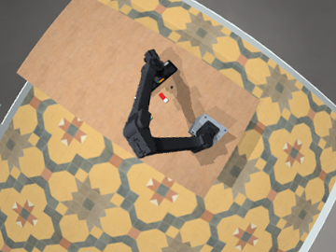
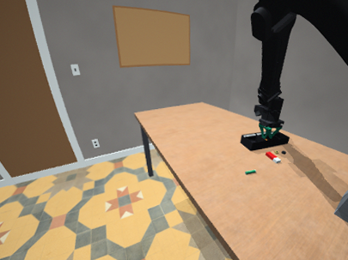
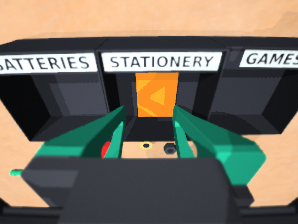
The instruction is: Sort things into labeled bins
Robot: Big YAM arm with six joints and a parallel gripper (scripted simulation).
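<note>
The orange block is 30 mm below my hand and 10 mm to the right of it. The rest, counted from my hand: black nut 90 mm behind, 40 mm below, 10 mm to the right; green battery 250 mm to the left, 100 mm behind, 40 mm below; yellow nut 80 mm behind, 40 mm below, 20 mm to the left.
</note>
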